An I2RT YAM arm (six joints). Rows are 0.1 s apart.
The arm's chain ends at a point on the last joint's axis. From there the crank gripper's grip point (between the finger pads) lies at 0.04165 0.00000 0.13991 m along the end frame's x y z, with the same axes.
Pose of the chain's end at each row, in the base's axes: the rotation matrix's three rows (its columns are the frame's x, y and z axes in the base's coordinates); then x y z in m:
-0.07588, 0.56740, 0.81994; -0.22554, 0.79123, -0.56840; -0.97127, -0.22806, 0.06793; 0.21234, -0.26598, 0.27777
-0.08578, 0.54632, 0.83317; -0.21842, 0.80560, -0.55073; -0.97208, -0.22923, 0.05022; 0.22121, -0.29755, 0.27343
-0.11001, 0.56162, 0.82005; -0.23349, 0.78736, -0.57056; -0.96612, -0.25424, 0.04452; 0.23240, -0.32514, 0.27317
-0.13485, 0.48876, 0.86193; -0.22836, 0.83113, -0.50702; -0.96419, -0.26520, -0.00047; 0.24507, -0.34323, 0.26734
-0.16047, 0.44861, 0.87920; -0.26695, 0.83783, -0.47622; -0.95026, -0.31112, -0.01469; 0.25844, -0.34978, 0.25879
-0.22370, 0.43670, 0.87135; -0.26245, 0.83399, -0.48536; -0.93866, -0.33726, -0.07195; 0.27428, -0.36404, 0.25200
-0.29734, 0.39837, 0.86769; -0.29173, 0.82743, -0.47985; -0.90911, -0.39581, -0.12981; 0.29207, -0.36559, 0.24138
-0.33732, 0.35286, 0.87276; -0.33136, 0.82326, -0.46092; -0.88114, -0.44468, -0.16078; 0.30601, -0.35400, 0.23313
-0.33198, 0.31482, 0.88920; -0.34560, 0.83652, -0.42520; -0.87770, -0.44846, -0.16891; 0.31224, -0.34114, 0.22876
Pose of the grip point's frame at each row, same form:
-0.07588, 0.56740, 0.81994; -0.22554, 0.79123, -0.56840; -0.97127, -0.22806, 0.06793; 0.32390, -0.35490, 0.24682
-0.08578, 0.54632, 0.83317; -0.21842, 0.80560, -0.55073; -0.97208, -0.22923, 0.05022; 0.33421, -0.38370, 0.23997
-0.11001, 0.56162, 0.82005; -0.23349, 0.78736, -0.57056; -0.96612, -0.25424, 0.04452; 0.34255, -0.41469, 0.23916
-0.13485, 0.48876, 0.86193; -0.22836, 0.83113, -0.50702; -0.96419, -0.26520, -0.00047; 0.36005, -0.42368, 0.22712
-0.16047, 0.44861, 0.87920; -0.26695, 0.83783, -0.47622; -0.95026, -0.31112, -0.01469; 0.37477, -0.42753, 0.21716
-0.22370, 0.43670, 0.87135; -0.26245, 0.83399, -0.48536; -0.93866, -0.33726, -0.07195; 0.38687, -0.44288, 0.20284
-0.29734, 0.39837, 0.86769; -0.29173, 0.82743, -0.47985; -0.90911, -0.39581, -0.12981; 0.40108, -0.44488, 0.18535
-0.33732, 0.35286, 0.87276; -0.33136, 0.82326, -0.46092; -0.88114, -0.44468, -0.16078; 0.41407, -0.43229, 0.17394
-0.33198, 0.31482, 0.88920; -0.34560, 0.83652, -0.42520; -0.87770, -0.44846, -0.16891; 0.42282, -0.41502, 0.16857

